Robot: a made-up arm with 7 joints.
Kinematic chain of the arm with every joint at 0, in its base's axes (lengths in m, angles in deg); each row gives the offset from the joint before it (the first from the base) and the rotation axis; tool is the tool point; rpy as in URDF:
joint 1: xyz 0 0 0.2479 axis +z
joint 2: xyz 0 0 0 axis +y
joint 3: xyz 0 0 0.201 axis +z
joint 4: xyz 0.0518 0 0 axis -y
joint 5: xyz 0.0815 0 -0.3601 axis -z
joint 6: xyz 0 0 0 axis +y
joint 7: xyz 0.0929 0 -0.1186 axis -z
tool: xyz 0 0 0 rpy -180 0 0
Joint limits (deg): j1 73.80..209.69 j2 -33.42..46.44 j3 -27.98..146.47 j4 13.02..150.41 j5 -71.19..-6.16 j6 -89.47..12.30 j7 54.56..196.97
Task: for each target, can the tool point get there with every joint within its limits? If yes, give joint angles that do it. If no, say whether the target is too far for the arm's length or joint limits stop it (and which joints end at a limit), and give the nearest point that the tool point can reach.
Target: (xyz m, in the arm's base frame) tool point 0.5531 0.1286 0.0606
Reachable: no: joint limits stop it (at a limit: joint 1, joint 2, joint 3, joint 5) | nearest point 0.5194 0.0817 0.1010 | short by 0.070 m
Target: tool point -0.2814 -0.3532 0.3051
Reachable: yes | joints 175.65 6.15 44.42 43.61 -38.92 -55.54 132.62
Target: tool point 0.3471 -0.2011 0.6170
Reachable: yes | joints 177.44 -11.25 129.44 99.69 -43.68 -74.51 84.83
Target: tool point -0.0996 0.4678 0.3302
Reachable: yes | joints 104.83 -17.96 -10.32 41.00 -45.55 2.26 106.66
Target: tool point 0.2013 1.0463 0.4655
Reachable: no: too far | nearest point 0.1311 0.6815 0.4165 | short by 0.375 m
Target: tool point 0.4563 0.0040 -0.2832
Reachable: no: joint limits stop it (at a limit: joint 1, joint 2, joint 3) | nearest point 0.3611 -0.0302 -0.0625 | short by 0.243 m
